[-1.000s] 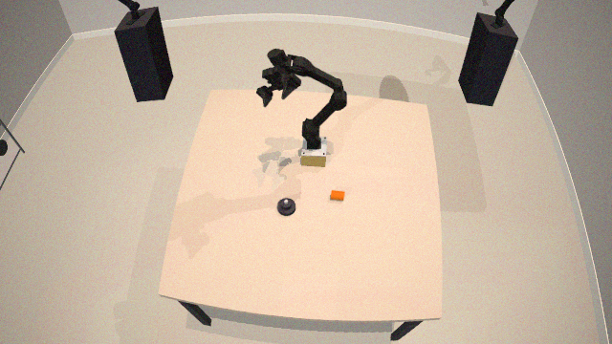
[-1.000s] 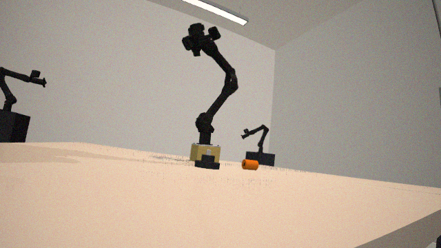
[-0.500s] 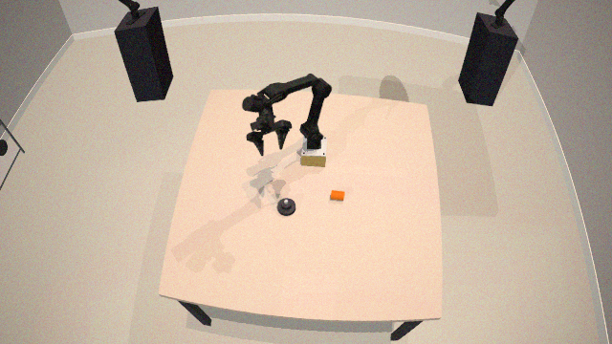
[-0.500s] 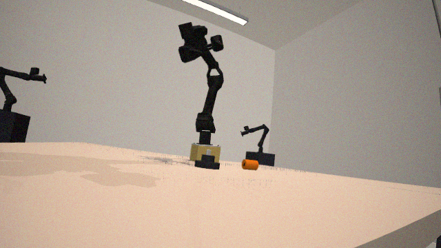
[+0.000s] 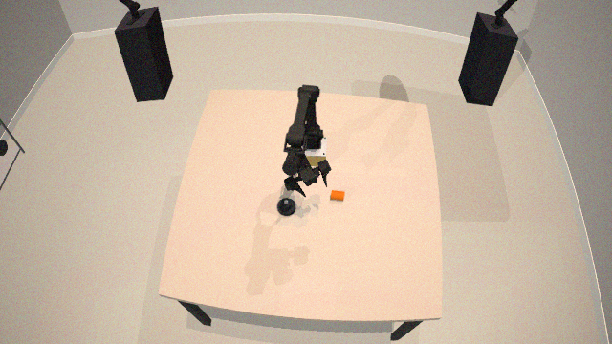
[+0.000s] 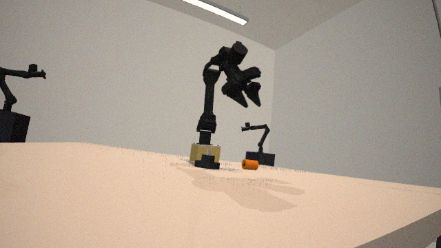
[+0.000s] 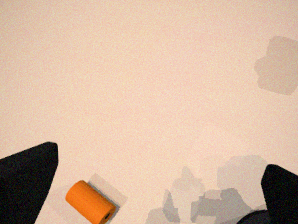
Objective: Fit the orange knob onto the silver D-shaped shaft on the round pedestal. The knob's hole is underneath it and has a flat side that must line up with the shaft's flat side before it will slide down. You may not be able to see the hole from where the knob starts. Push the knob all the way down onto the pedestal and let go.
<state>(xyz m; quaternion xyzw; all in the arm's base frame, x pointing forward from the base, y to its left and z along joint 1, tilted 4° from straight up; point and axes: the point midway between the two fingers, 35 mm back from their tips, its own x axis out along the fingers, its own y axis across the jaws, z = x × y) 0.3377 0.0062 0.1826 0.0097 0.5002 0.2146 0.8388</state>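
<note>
Now: gripper tip 110 mm past the orange knob, 120 mm to the right of it and 210 mm above it. The rest, counted from my gripper tip: round pedestal: 60 mm behind, 130 mm to the right, 200 mm below.
</note>
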